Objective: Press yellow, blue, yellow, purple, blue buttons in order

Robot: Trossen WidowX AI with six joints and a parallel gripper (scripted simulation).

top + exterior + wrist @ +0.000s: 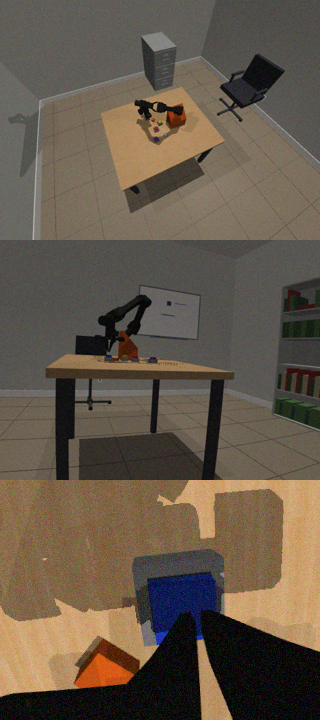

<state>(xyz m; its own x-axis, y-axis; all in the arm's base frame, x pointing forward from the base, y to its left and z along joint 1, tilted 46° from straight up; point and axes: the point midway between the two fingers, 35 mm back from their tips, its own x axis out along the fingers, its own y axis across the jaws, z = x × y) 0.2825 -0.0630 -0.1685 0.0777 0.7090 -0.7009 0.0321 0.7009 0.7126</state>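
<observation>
Right now the blue button is 1 cm behind my gripper tip and 3 cm below it. The rest, counted from my gripper tip: red button: 3 cm behind, 19 cm to the left, 3 cm below; then small orange block: 6 cm behind, 6 cm to the left, 5 cm below; then yellow button: 10 cm behind, 13 cm to the left, 3 cm below.
</observation>
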